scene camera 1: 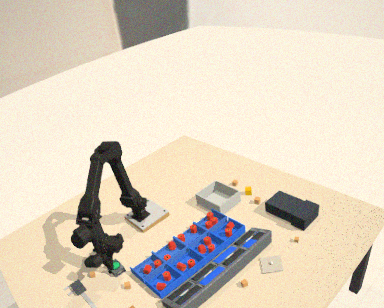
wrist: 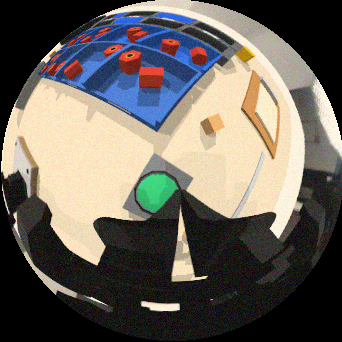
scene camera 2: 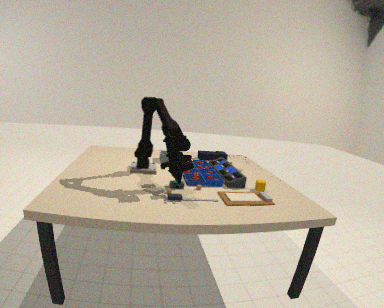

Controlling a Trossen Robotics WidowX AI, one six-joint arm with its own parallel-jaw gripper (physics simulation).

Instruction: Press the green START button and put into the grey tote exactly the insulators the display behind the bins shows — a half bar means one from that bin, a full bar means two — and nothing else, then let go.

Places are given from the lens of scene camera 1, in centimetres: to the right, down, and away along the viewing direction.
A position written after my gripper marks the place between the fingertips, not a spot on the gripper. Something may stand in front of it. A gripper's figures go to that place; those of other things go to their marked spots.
my gripper (scene camera 1: 112, 269): -30, 43, 122
grey tote (scene camera 1: 217, 195): 12, 19, 156
black box (scene camera 1: 300, 213): 42, 23, 128
The marked spots on the grey tote and the black box are 41 cm apart.
